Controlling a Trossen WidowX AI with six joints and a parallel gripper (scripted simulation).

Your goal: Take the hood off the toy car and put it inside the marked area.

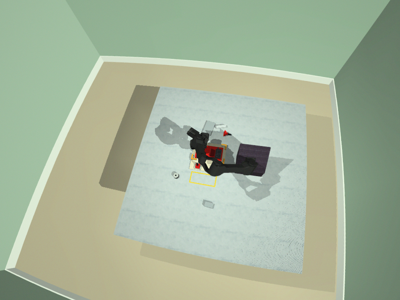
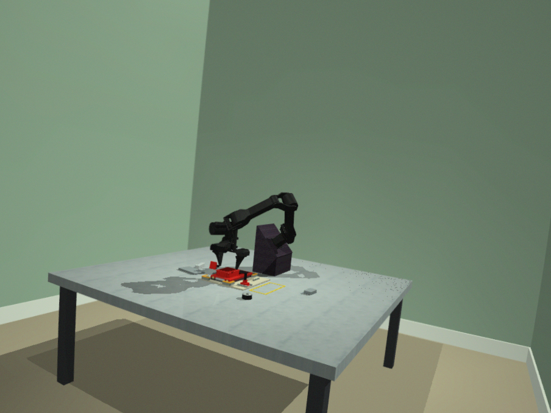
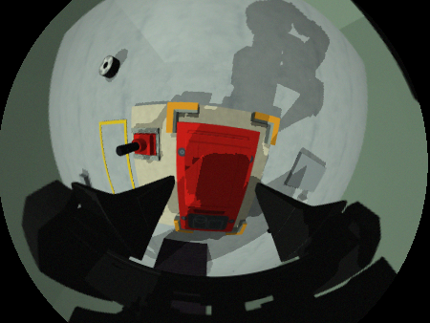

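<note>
The hood lies 2 cm below my gripper tip.
</note>
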